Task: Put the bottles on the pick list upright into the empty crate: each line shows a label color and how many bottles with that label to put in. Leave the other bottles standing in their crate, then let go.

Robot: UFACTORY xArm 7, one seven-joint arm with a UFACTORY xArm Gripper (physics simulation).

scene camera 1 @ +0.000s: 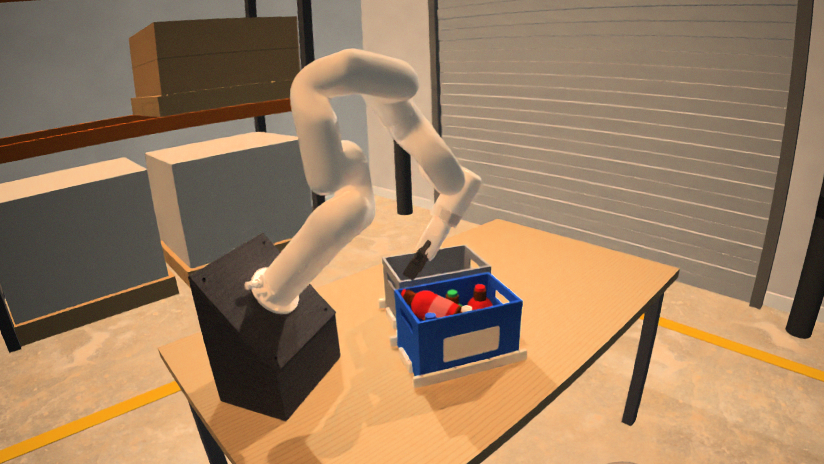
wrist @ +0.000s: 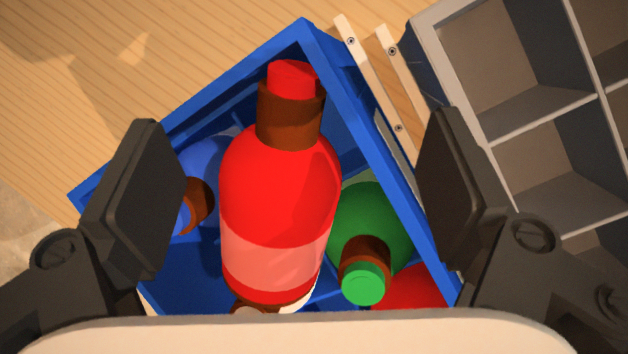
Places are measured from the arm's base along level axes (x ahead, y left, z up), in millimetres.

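Where they show: gripper, fingertip midpoint: (scene camera 1: 411,273) (wrist: 297,145); arm's base at its link origin: (scene camera 1: 274,291).
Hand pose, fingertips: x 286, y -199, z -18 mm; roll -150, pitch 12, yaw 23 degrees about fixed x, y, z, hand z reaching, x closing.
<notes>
Each offset is from my fingertips to the centre of the thing. Level surfaces: height alone.
A red bottle {dx -12, dy -56, dz -76 mm} (scene camera 1: 435,304) (wrist: 280,195) with a pale red label lies tilted across the top of the blue crate {dx +28, dy -117, dz -134 mm} (scene camera 1: 426,352) (wrist: 235,77), its red cap near one corner. My gripper (scene camera 1: 410,273) (wrist: 297,145) is open and empty above it, fingers apart on either side of the bottle in the wrist view. A green-capped bottle {dx +58, dy -85, dz -136 mm} (scene camera 1: 452,296) (wrist: 372,220), a blue-capped bottle {dx -73, dy -101, dz -136 mm} (scene camera 1: 430,316) (wrist: 205,155) and another red bottle {dx +123, dy -134, dz -136 mm} (scene camera 1: 479,299) (wrist: 417,290) are in the blue crate. The grey crate (scene camera 1: 389,288) (wrist: 424,35) has dividers; the compartments showing are empty. No readable pick list shows.
A white-capped bottle {dx +2, dy -159, dz -136 mm} (scene camera 1: 466,310) is also in the blue crate. Pale rails (scene camera 1: 472,368) (wrist: 372,95) edge the crates on the wooden table {dz -221 mm} (scene camera 1: 565,276). The black robot base (scene camera 1: 259,345) stands at the left. The crates stand close side by side.
</notes>
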